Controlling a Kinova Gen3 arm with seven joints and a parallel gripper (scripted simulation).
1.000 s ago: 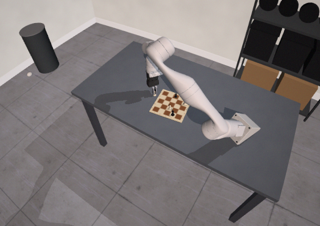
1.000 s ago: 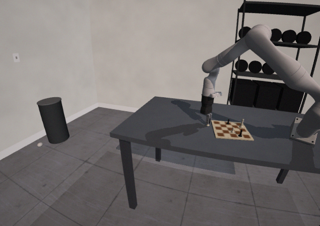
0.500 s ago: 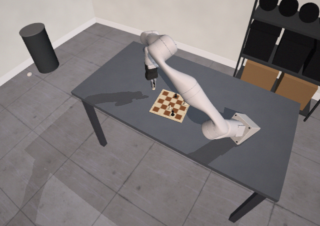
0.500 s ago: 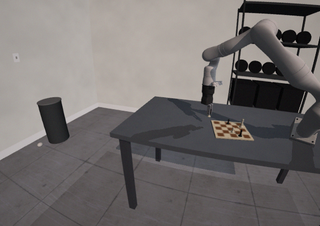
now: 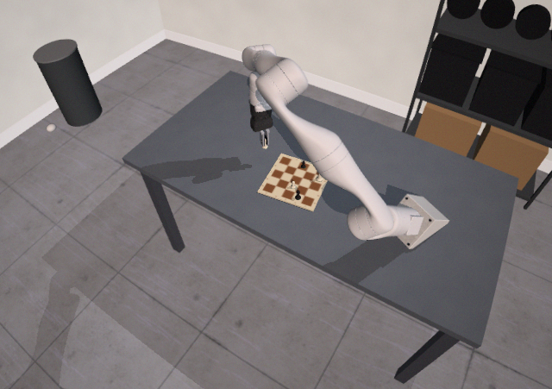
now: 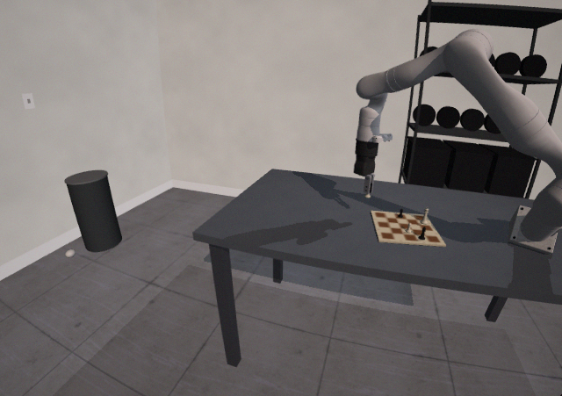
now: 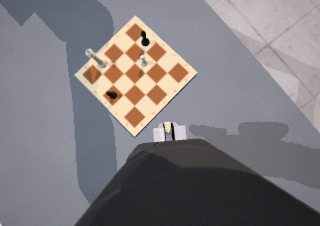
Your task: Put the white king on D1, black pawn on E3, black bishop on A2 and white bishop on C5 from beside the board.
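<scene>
Right now the white bishop is 10 mm below my hand. Also, from my hand: chessboard 150 mm behind, 10 mm to the right, 120 mm below; black pawn 120 mm behind, 80 mm to the right, 110 mm below; black bishop 210 mm behind, 50 mm to the left, 100 mm below.
</scene>
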